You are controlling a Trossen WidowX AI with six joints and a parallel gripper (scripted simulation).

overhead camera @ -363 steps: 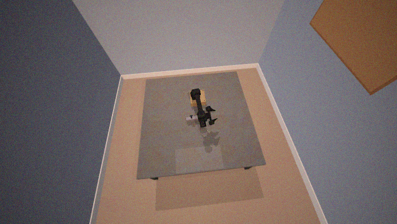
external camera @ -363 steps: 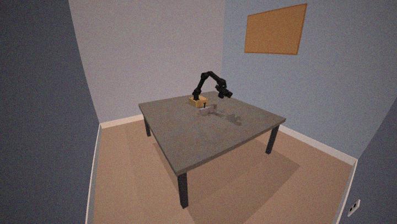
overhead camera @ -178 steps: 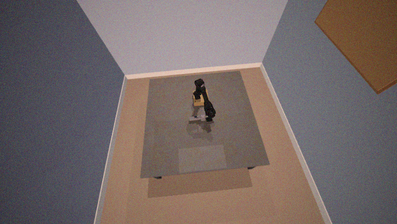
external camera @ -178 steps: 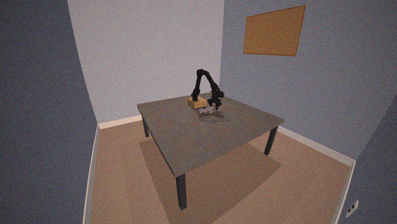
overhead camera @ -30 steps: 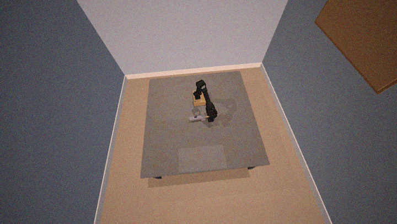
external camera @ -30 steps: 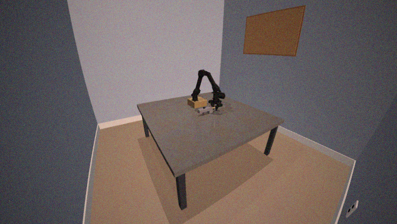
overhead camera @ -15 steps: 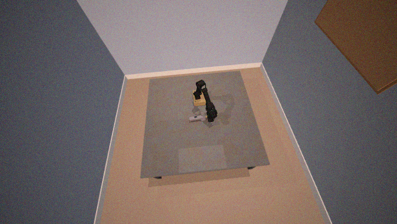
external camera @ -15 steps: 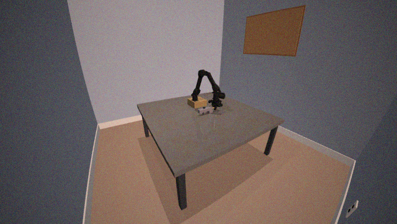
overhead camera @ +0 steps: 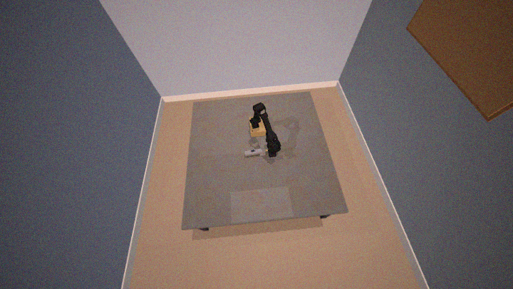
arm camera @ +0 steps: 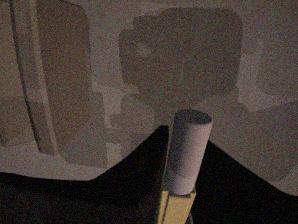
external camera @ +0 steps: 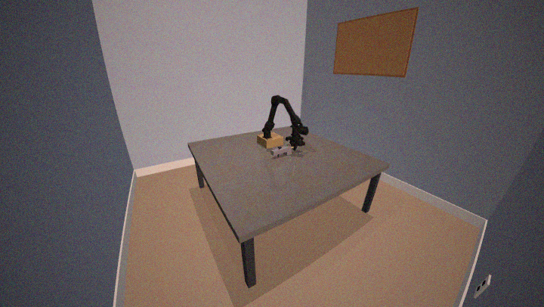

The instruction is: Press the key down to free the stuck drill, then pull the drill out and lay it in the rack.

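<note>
Right now the grey rack is 70 mm behind my gripper tip and 40 mm to the left of it. Round my gripper tip: pale grey sleeve (140 mm to the right, 20 mm above, 10 mm behind); drill (40 mm to the right, 30 mm above); dark key (160 mm to the right, 40 mm above, 20 mm behind).
</note>
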